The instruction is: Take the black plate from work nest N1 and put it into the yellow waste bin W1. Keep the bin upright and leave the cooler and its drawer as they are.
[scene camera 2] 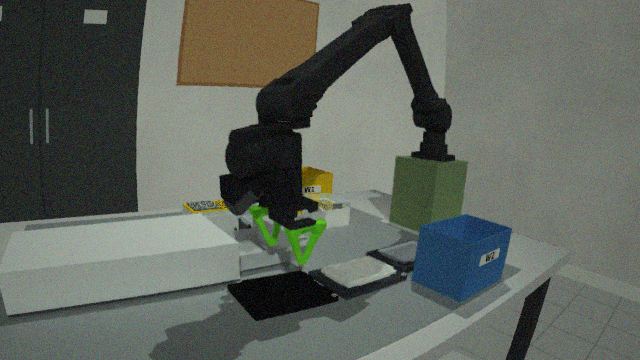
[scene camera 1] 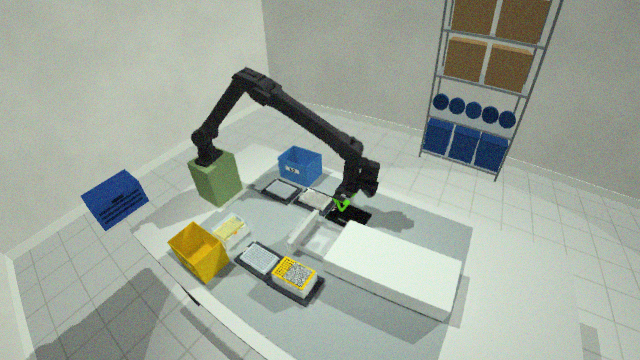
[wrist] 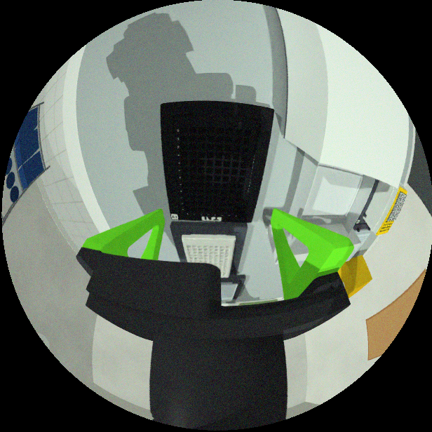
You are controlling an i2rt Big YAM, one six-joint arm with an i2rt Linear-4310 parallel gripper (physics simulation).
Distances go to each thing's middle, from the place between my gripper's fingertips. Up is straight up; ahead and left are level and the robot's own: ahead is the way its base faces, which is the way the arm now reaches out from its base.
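My hand is 60 mm above the black plate [scene camera 2: 278, 289] and 10 mm short of it. The work nest N1 [scene camera 2: 248, 304] is 70 mm below my hand and 10 mm ahead of it. The drawer [scene camera 2: 254, 252] is 40 mm below my hand, 10 mm behind it and 180 mm to the right of it, whereas the blue bin W2 [scene camera 2: 457, 257] is 20 mm below my hand, 320 mm behind it and 190 mm to the left of it.
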